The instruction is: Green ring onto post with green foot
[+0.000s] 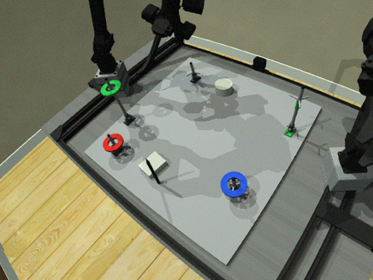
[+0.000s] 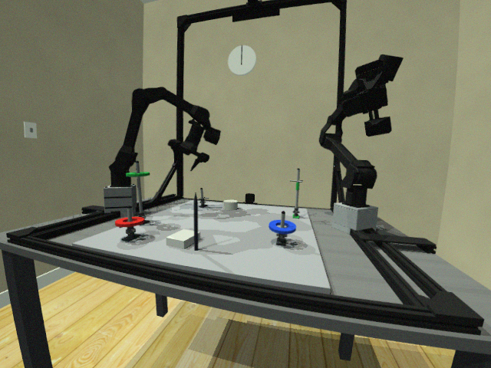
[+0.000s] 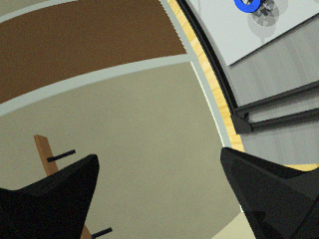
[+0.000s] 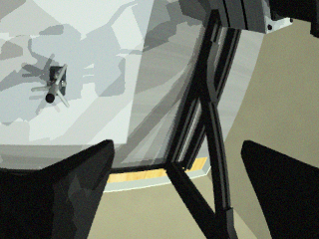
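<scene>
Right now my left hand is 5 cm past the green ring, 67 cm to the left of it and 20 cm above it. Also, from my left hand: thin black rod: 10 cm ahead, 42 cm to the right, 26 cm below; then short post: 35 cm behind, 56 cm to the right, 31 cm below; then white block: 6 cm ahead, 46 cm to the right, 35 cm below.
</scene>
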